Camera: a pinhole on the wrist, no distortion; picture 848 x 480 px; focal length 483.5 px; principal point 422.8 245.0 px. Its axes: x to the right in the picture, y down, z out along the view. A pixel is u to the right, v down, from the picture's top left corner.
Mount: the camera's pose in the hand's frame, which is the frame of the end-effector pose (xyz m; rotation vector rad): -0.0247 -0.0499 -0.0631 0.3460 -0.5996 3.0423
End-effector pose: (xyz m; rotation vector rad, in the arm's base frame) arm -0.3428 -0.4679 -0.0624 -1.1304 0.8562 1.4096
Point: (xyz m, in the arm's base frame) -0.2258 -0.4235 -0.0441
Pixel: 410.8 386.2
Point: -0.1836 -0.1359 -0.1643
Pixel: 240.4 251.9
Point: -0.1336 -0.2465 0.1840
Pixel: 726.3 379.6
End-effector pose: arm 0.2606 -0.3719 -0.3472 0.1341 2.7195 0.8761
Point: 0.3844 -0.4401 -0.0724
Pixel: behind the camera
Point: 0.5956 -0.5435 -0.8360
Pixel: 724.9 433.6
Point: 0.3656 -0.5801 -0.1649
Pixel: behind the camera
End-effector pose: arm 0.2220 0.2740 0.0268 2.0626 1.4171 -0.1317
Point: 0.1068 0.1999 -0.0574
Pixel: 692.5 297.8
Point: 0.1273 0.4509 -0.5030
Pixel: 188.3 359.1
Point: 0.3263 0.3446 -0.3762
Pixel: 190.0 116.7
